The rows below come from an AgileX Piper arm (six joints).
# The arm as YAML. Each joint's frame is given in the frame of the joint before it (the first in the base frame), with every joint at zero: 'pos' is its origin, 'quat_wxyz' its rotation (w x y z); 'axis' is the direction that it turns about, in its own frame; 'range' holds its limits. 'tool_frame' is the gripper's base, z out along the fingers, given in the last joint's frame.
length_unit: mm
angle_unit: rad
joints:
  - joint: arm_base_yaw
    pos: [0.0, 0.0, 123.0]
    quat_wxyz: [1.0, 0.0, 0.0, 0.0]
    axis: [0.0, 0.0, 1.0]
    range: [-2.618, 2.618]
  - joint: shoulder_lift
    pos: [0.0, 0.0, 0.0]
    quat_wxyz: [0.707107, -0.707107, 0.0, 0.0]
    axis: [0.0, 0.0, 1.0]
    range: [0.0, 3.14]
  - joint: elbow
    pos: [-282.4, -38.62, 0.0]
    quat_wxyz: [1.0, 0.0, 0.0, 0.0]
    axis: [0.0, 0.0, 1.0]
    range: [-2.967, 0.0]
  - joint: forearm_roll
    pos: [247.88, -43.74, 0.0]
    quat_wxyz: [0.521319, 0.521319, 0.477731, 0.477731]
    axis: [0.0, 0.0, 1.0]
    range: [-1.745, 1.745]
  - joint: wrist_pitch
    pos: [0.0, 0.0, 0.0]
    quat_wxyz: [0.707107, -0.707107, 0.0, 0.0]
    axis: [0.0, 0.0, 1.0]
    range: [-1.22, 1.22]
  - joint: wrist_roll
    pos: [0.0, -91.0, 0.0]
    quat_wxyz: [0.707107, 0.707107, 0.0, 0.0]
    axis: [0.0, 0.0, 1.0]
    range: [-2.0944, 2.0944]
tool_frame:
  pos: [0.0, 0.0, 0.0]
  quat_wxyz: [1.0, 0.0, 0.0, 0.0]
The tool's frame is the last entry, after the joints.
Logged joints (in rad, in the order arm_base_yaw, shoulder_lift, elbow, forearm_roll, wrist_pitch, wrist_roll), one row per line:
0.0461, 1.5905, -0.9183, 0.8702, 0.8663, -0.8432
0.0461, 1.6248, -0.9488, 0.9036, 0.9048, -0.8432
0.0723, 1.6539, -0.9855, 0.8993, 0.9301, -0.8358
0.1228, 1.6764, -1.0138, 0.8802, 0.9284, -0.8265
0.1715, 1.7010, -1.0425, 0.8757, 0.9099, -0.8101
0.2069, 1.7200, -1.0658, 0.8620, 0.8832, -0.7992
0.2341, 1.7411, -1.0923, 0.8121, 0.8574, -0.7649
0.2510, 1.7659, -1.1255, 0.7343, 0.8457, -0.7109
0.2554, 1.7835, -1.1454, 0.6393, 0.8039, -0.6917
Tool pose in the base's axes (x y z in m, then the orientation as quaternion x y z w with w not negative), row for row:
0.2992, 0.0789, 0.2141, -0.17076, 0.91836, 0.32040, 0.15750
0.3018, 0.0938, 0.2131, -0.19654, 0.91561, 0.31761, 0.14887
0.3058, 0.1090, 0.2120, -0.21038, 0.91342, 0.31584, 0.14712
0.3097, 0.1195, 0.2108, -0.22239, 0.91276, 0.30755, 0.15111
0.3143, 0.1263, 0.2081, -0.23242, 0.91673, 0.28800, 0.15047
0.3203, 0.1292, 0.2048, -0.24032, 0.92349, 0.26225, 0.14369
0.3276, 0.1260, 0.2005, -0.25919, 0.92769, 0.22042, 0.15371
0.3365, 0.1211, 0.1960, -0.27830, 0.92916, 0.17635, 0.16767
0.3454, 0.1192, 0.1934, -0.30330, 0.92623, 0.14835, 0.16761
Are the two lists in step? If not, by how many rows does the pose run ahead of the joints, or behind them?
The pose runs 2 rows ahead of the joints: the pose in row i belongs to the joints in row i + 2.
